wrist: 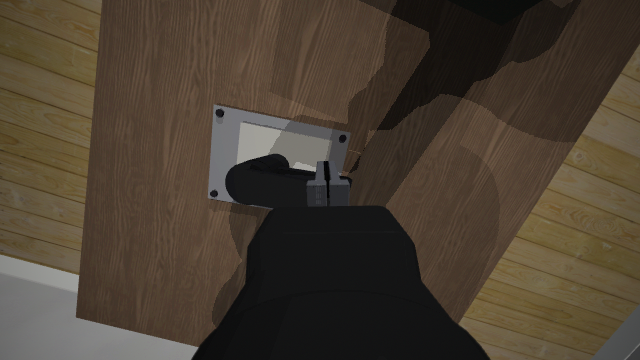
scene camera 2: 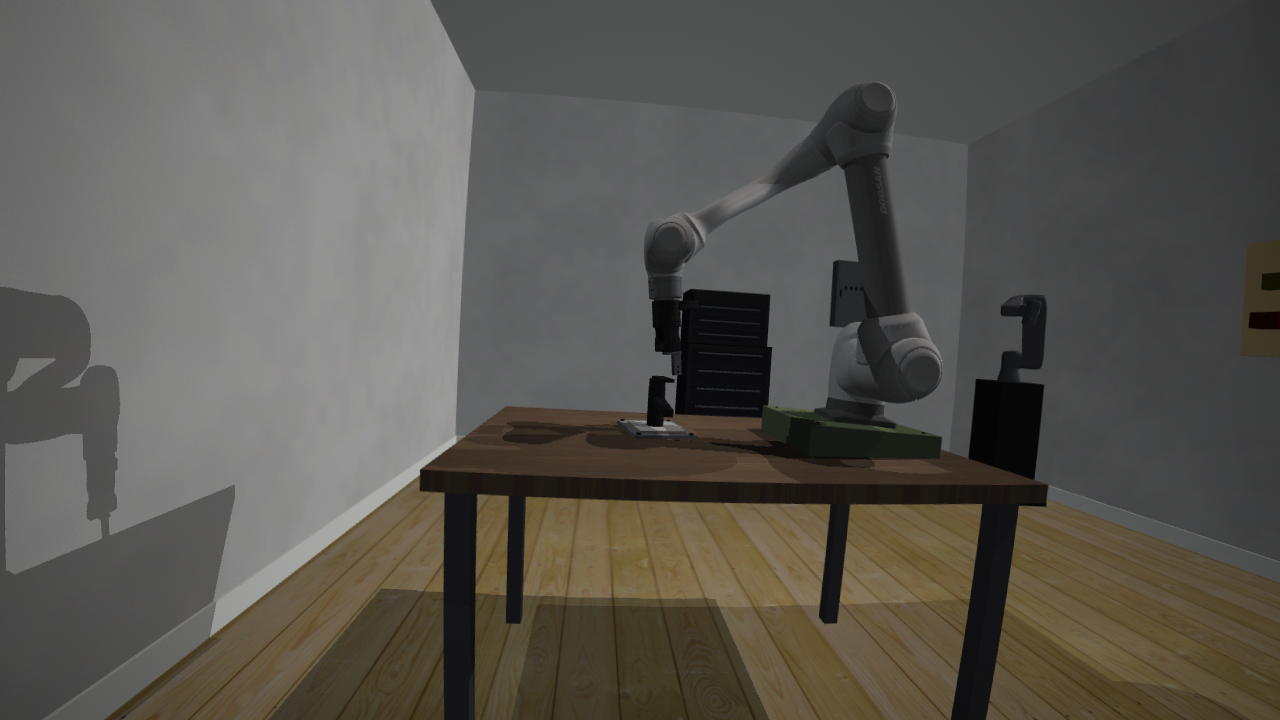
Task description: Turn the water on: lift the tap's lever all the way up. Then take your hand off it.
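Where they show: gripper, between the fingertips: (wrist: 326,172) (scene camera 2: 676,374); arm's base, origin of its link: (scene camera 2: 852,420).
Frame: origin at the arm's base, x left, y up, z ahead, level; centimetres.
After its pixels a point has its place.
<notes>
The black tap (scene camera 2: 656,402) {x 4.6, y 2.2, z 55.7 cm} (wrist: 265,187) {x 1.1, y 9.2, z 55.0 cm} stands upright on a light plate (scene camera 2: 682,433) (wrist: 223,150) {x -10.5, y -5.6, z 57.8 cm} on the table. In the scene view a thin lever (scene camera 2: 665,379) {x 9.4, y 9.0, z 53.5 cm} at the tap's top points right and looks about level; its exact angle is too small to tell. My gripper (scene camera 2: 677,372) {x 5.6, y 10.2, z 50.6 cm} (wrist: 326,172) {x 5.6, y 10.2, z 50.6 cm} is shut and empty. It points down, with its fingertips just above and to the right of the tap's top in the scene view. In the wrist view the fingers overlap the right part of the tap and hide some of it. Whether they touch it cannot be told.
The wooden table (scene camera 2: 554,465) {x 46.3, y -6.4, z 73.5 cm} (wrist: 150,225) {x -18.0, y -6.4, z 78.9 cm} carries the plate and, at the right, the arm's green base block (scene camera 2: 872,445) {x 18.8, y -3.4, z 1.5 cm}. A dark drawer cabinet (scene camera 2: 729,380) stands behind the table. A black pedestal (scene camera 2: 1006,429) with a small arm stands farther right.
</notes>
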